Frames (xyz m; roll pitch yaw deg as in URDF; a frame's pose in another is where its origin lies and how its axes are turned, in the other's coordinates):
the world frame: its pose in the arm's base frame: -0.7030 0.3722 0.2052 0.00 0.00 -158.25
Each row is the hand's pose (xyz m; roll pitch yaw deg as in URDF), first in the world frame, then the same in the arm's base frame.
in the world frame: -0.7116 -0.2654 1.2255 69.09 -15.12 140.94
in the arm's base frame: -0.1404 0.8824 1.4307 69.09 -15.12 -17.31
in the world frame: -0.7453 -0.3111 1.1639 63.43 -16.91 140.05
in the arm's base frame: -0.1260 0.9373 1.3691 63.43 -16.91 -18.20
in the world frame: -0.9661 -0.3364 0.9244 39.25 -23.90 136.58
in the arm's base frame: 0.0697 1.0426 1.1296 39.25 -23.90 -21.67
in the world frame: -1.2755 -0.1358 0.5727 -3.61 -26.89 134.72
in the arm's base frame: 0.4314 0.9710 0.7779 -3.61 -26.89 -23.53
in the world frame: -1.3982 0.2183 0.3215 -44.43 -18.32 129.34
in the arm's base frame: 0.6766 0.6876 0.5267 -44.43 -18.32 -28.91
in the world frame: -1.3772 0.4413 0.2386 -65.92 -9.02 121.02
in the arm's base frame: 0.7397 0.4726 0.4438 -65.92 -9.02 -37.23
